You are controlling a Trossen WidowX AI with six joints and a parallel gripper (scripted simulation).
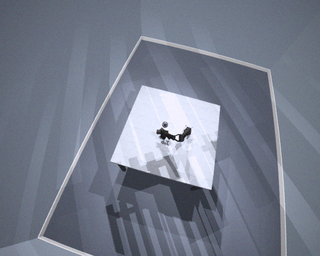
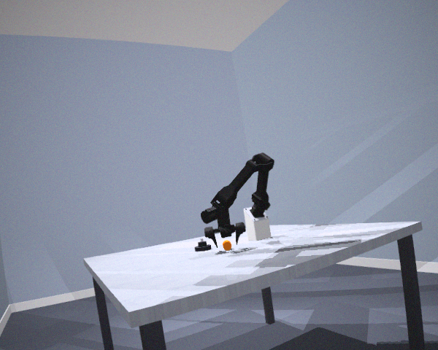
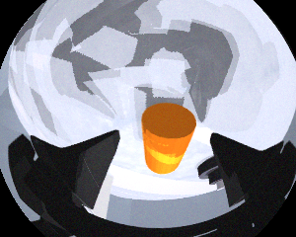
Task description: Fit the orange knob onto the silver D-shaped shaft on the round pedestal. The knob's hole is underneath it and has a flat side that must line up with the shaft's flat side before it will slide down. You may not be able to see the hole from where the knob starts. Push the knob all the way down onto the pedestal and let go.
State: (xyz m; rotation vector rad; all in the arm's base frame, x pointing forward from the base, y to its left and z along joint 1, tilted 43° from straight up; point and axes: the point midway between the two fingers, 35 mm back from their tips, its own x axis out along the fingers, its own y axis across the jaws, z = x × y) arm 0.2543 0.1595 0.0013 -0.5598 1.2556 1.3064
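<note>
Right now the orange knob is 10 mm to the left of my gripper tip. Round my gripper tip: pedestal: 60 mm ahead, 150 mm to the right, 10 mm above.
</note>
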